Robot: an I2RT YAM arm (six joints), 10 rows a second.
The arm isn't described. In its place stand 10 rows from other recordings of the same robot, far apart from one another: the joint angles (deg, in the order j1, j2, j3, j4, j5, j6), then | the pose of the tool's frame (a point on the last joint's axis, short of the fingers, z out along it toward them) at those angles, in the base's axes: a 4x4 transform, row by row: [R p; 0 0 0 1], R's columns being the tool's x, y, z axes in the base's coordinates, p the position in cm.
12.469 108.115 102.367 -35.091 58.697 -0.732 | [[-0.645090 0.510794 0.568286 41.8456], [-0.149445 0.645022 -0.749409 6.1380], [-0.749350 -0.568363 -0.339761 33.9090], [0 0 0 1]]
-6.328 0.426 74.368 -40.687 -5.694 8.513 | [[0.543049 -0.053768 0.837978 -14.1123], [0.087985 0.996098 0.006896 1.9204], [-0.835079 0.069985 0.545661 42.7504], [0 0 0 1]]
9.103 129.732 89.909 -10.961 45.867 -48.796 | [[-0.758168 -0.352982 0.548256 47.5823], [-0.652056 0.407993 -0.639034 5.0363], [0.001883 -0.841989 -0.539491 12.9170], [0 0 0 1]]
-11.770 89.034 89.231 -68.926 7.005 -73.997 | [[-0.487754 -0.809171 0.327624 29.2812], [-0.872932 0.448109 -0.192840 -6.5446], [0.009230 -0.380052 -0.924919 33.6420], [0 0 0 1]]
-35.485 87.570 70.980 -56.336 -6.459 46.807 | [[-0.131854 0.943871 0.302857 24.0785], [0.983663 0.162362 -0.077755 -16.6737], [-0.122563 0.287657 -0.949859 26.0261], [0 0 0 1]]
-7.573 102.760 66.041 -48.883 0.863 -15.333 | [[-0.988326 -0.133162 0.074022 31.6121], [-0.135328 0.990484 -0.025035 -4.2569], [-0.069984 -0.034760 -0.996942 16.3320], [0 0 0 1]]
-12.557 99.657 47.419 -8.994 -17.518 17.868 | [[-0.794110 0.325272 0.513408 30.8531], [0.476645 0.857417 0.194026 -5.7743], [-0.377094 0.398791 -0.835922 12.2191], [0 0 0 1]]
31.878 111.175 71.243 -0.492 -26.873 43.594 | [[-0.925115 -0.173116 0.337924 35.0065], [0.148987 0.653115 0.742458 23.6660], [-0.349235 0.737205 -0.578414 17.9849], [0 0 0 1]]
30.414 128.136 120.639 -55.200 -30.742 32.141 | [[-0.987923 -0.131957 0.081209 40.6235], [-0.049728 0.766420 0.640412 25.9572], [-0.146747 0.628640 -0.763726 25.5726], [0 0 0 1]]
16.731 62.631 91.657 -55.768 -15.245 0.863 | [[-0.438447 -0.496083 0.749444 17.0170], [-0.116625 0.858220 0.499857 6.0929], [-0.891158 0.131756 -0.434139 47.0536], [0 0 0 1]]
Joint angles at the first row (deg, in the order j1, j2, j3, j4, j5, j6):
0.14 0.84 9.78 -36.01 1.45 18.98
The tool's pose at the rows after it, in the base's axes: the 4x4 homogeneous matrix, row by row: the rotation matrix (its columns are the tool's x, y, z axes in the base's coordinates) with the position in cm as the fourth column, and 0 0 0 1 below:
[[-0.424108 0.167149 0.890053 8.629], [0.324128 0.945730 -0.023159 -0.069], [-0.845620 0.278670 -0.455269 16.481], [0 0 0 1]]
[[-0.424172 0.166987 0.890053 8.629], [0.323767 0.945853 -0.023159 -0.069], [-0.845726 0.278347 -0.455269 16.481], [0 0 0 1]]
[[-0.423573 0.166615 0.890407 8.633], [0.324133 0.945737 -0.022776 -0.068], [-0.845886 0.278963 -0.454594 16.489], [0 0 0 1]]
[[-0.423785 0.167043 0.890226 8.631], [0.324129 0.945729 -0.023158 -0.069], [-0.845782 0.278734 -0.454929 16.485], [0 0 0 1]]
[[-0.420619 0.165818 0.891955 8.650], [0.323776 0.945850 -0.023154 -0.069], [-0.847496 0.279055 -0.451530 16.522], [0 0 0 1]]
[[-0.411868 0.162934 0.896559 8.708], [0.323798 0.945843 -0.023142 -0.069], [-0.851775 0.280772 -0.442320 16.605], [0 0 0 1]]
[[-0.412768 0.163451 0.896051 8.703], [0.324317 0.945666 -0.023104 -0.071], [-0.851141 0.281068 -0.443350 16.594], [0 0 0 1]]
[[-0.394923 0.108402 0.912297 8.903], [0.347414 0.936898 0.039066 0.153], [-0.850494 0.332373 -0.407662 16.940], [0 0 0 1]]
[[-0.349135 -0.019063 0.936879 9.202], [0.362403 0.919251 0.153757 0.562], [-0.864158 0.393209 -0.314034 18.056], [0 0 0 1]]
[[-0.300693 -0.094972 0.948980 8.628], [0.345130 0.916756 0.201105 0.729], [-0.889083 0.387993 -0.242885 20.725], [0 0 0 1]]
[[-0.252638 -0.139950 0.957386 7.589], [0.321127 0.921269 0.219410 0.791], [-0.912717 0.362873 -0.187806 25.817], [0 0 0 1]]
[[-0.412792 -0.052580 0.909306 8.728], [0.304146 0.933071 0.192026 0.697], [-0.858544 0.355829 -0.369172 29.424], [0 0 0 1]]
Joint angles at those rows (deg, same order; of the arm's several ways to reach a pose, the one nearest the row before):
0.14 0.84 9.78 -36.03 1.45 18.98
0.14 0.84 9.78 -36.03 1.45 18.96
0.14 0.84 9.78 -35.99 1.43 18.98
0.14 0.84 9.78 -36.01 1.45 18.98
0.14 0.84 9.78 -35.79 1.45 18.96
0.14 0.84 9.74 -35.16 1.45 18.96
0.12 0.84 9.74 -35.22 1.43 18.98
0.14 0.84 9.63 -32.86 -2.11 20.40
0.14 0.84 9.91 -27.60 -8.71 21.56
0.14 1.34 14.59 -27.59 -11.46 20.67
0.14 6.17 25.36 -30.28 -12.54 19.24
0.14 19.79 37.67 -39.97 -10.94 18.11

